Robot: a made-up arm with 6 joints. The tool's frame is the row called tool.
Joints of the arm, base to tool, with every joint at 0 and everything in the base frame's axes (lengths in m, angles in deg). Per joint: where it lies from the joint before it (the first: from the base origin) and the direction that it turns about. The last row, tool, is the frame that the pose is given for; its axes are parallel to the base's.
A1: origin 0 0 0.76 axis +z
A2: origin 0.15 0 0 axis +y
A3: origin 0 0 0.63 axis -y
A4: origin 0 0 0.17 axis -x
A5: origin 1.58 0 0 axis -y
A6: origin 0.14 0 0 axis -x
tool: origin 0 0 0
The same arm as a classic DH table. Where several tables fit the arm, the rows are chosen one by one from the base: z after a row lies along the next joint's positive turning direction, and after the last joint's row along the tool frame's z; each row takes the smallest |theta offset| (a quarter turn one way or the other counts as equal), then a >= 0, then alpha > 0; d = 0 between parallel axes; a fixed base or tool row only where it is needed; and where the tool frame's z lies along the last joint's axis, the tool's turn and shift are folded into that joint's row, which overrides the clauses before.
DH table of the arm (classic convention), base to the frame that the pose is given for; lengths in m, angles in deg. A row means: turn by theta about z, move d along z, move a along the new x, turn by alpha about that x. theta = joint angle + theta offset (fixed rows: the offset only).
A1: d 0.7600  theta offset 0.00  a 0.1500  alpha -90.00
A2: d 0.0000  theta offset -90.00  a 0.6300  alpha 180.00
A3: d 0.0000  theta offset 0.00  a 0.1700  alpha -90.00
A4: d -1.5800  theta offset 0.00  a 0.0000  alpha 90.00
A5: d 0.0000  theta offset 0.00  a 0.0000  alpha -90.00
A6: d -0.1400  theta offset 90.00  a 0.0000  alpha 90.00
tool (fixed): d 0.0000  theta offset -90.00  a 0.0000  alpha 0.00

